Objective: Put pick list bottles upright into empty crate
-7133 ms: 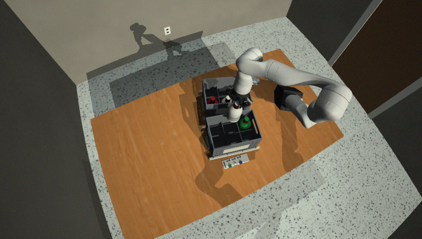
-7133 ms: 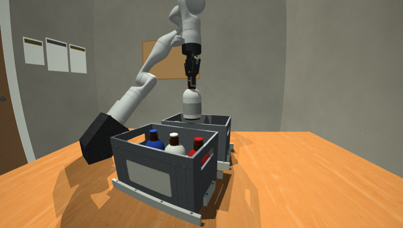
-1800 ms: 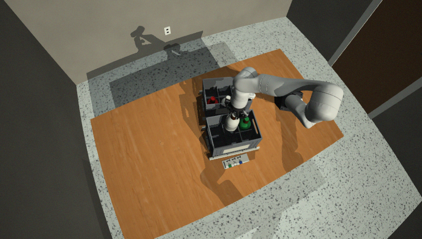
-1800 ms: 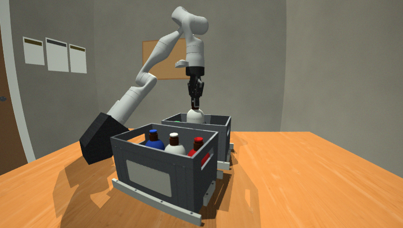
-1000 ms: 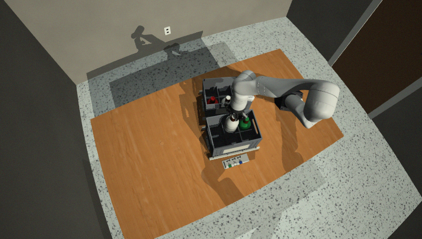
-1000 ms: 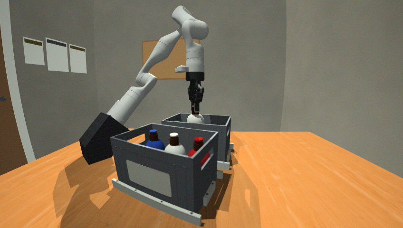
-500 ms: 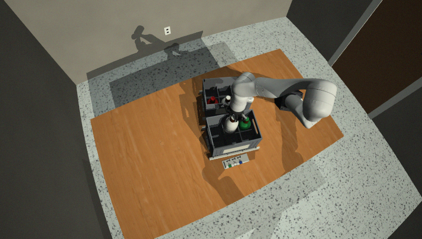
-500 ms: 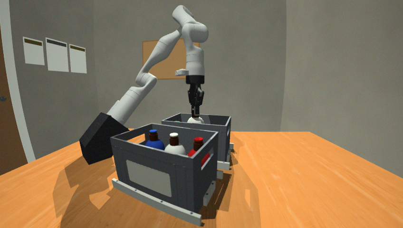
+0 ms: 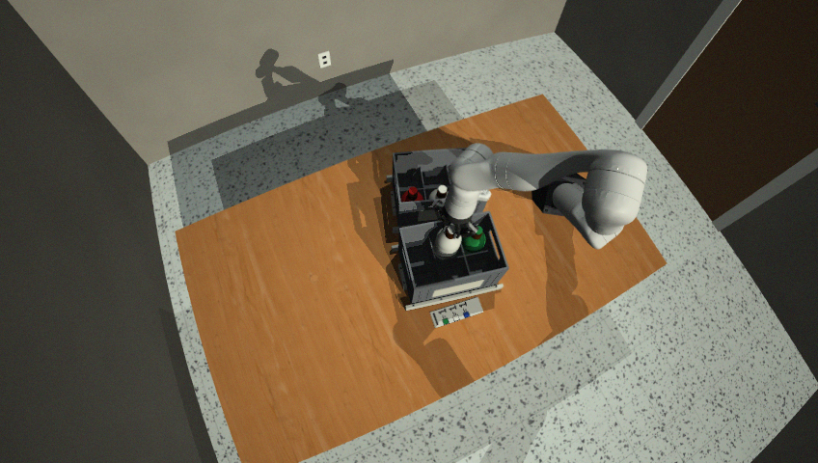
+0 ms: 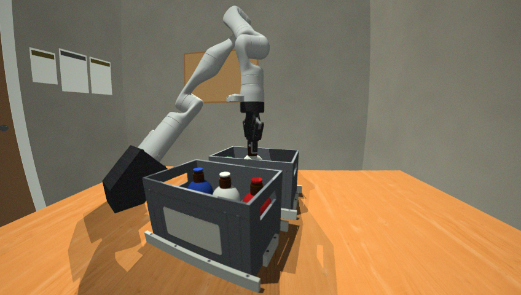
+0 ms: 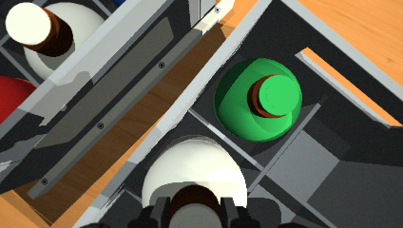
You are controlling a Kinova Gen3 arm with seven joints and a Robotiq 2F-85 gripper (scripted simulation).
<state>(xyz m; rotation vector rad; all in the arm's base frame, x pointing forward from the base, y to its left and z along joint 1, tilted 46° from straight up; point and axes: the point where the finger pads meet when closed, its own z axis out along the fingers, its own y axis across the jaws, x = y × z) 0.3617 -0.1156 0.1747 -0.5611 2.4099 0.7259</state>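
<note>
Right now the green bottle is 90 mm behind my hand and 120 mm below it. From my hand the other things lie so: red bottle 60 mm ahead, 170 mm to the right, 120 mm below; blue bottle 120 mm behind, 140 mm to the right, 120 mm below; pick list 20 mm ahead, 180 mm to the left, 200 mm below.
</note>
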